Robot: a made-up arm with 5 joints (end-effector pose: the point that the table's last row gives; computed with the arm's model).
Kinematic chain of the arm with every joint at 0, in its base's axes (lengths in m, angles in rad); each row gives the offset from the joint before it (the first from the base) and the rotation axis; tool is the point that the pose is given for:
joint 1: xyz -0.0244 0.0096 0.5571 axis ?
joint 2: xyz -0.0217 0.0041 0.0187 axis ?
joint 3: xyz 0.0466 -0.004 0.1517 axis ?
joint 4: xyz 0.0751 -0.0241 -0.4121 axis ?
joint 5: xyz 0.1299 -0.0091 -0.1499 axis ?
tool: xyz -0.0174 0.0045 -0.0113
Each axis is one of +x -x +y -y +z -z.
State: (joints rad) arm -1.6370 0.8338 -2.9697 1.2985 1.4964
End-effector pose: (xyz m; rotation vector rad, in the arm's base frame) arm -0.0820 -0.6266 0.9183 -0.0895 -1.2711 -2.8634
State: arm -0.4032 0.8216 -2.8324 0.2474 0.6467
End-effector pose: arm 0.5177 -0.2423 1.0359 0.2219 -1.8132 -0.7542
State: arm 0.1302 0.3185 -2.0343 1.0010 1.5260
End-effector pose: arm 0.6455 0.0817 0.8050 0.5701 -0.5234 -1.3318
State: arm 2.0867 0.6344 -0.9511 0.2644 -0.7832
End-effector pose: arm -0.1989 0.4028 0.1471 0.0459 -0.0602 2.8690
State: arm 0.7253 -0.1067 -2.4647 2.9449 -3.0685
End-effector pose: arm 0.1852 0.1435 0.9153 -0.4508 -0.1902 -2.4528
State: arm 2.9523 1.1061 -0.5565 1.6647 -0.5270
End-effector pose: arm 0.1919 0.0068 0.2181 2.5127 -0.9405 -1.3224
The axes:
joint 1: +z
joint 2: +y
joint 3: +y
joint 4: +y
joint 5: -z

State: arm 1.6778 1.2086 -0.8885 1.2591 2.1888
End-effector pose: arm 0.0060 -0.0717 0.0289 -1.4898 -0.5650 -0.3993
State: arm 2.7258 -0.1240 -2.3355 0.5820 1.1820
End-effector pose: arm -0.3132 0.1538 1.2695 1.8728 0.7548 1.0313
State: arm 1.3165 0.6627 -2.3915 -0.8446 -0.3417
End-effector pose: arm 0.1339 0.4808 1.0019 1.2639 -2.3845 0.5810
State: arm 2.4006 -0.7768 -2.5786 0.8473 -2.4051
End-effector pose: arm 0.2094 -0.1391 1.3161 0.0059 2.6139 -0.5769
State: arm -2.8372 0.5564 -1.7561 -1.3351 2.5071
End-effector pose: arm -0.4910 -0.1093 0.8166 0.4233 2.5415 0.3649
